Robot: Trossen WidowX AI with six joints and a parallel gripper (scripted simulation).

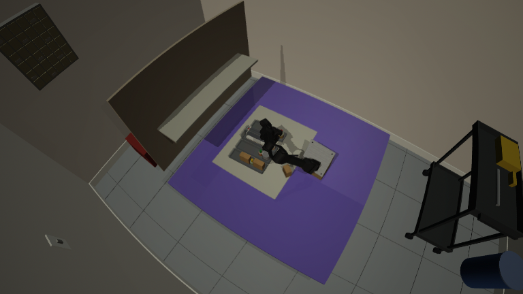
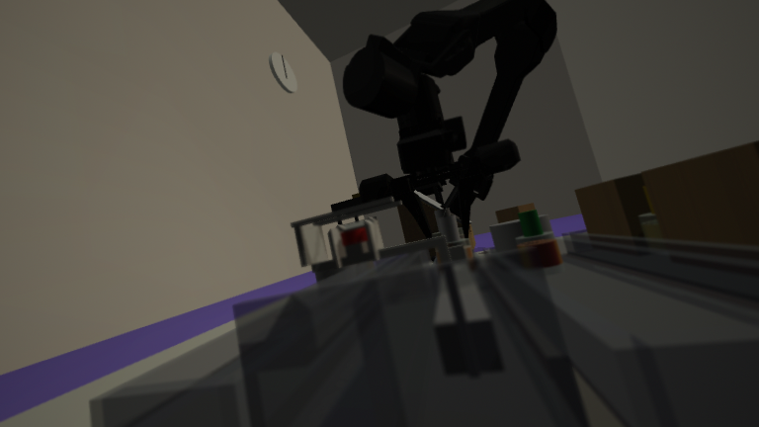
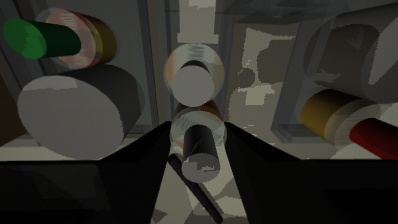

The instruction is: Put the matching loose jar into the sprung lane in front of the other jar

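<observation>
My gripper tip is 120 mm past the black bar, 10 mm to the left of it and 40 mm above it. Round my gripper tip: cardboard box: 180 mm behind, 110 mm to the left, 10 mm below.
</observation>
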